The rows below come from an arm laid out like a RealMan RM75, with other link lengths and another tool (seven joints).
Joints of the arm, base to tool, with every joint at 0 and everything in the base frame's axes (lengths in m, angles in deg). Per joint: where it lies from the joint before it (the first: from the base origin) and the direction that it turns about. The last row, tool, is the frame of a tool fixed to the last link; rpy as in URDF.
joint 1: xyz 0 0 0.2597 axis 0 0 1
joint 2: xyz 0 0 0 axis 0 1 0
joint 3: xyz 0 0 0.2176 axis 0 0 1
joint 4: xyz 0 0 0 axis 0 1 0
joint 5: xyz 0 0 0.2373 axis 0 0 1
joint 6: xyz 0 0 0 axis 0 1 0
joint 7: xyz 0 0 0.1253 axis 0 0 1
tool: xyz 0.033 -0.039 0.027 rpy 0 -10.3 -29.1
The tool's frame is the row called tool.
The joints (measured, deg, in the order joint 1, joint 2, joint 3, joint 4, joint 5, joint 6, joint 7), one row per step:
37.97, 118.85, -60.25, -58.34, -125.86, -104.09, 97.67
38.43, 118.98, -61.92, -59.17, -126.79, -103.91, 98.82
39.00, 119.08, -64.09, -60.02, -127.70, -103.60, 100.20
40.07, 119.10, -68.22, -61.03, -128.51, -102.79, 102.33
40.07, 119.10, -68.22, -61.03, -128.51, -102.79, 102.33
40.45, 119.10, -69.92, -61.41, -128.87, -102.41, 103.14
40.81, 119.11, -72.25, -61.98, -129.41, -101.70, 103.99
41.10, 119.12, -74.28, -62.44, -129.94, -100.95, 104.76
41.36, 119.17, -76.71, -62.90, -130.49, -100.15, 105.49
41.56, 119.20, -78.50, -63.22, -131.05, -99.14, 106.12
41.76, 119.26, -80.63, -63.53, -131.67, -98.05, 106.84
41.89, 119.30, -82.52, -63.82, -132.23, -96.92, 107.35
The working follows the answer.
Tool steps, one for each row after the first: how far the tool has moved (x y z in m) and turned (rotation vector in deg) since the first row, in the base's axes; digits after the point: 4 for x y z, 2 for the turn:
-0.0041, 0.0004, -0.0022, -0.64, -1.98, 0.65
-0.0092, 0.0007, -0.0054, -1.39, -4.27, 1.48
-0.0192, 0.0012, -0.0125, -2.65, -7.70, 3.23
-0.0192, 0.0012, -0.0125, -2.65, -7.70, 3.23
-0.0228, 0.0012, -0.0155, -3.09, -9.12, 3.96
-0.0269, 0.0013, -0.0195, -3.43, -11.03, 5.12
-0.0301, 0.0015, -0.0231, -3.58, -12.71, 6.08
-0.0335, 0.0009, -0.0279, -3.92, -14.56, 7.32
-0.0358, 0.0016, -0.0314, -3.71, -16.01, 8.18
-0.0382, 0.0016, -0.0358, -3.61, -17.64, 9.19
-0.0402, 0.0020, -0.0398, -3.34, -19.02, 10.22

Tool pose at each row, in the base's axes (x y z in m, rotation vector in deg; rounded; the steps above come from the unrounded poses):
0.1939, 0.3652, 0.0246, 168.42, 26.30, -23.68
0.1898, 0.3655, 0.0224, 167.69, 26.77, -20.74
0.1847, 0.3659, 0.0192, 166.76, 27.40, -17.36
0.1747, 0.3664, 0.0121, 164.92, 28.99, -12.32
0.1747, 0.3664, 0.0121, 164.92, 28.99, -12.32
0.1711, 0.3664, 0.0091, 164.20, 29.66, -10.24
0.1670, 0.3665, 0.0051, 163.34, 30.89, -7.40
0.1638, 0.3667, 0.0016, 162.70, 31.93, -4.89
0.1604, 0.3661, -0.0033, 161.72, 33.23, -2.17
0.1581, 0.3667, -0.0068, 161.41, 34.27, 0.05
0.1557, 0.3668, -0.0112, 160.87, 35.42, 2.51
0.1536, 0.3672, -0.0151, 160.48, 36.71, 4.65

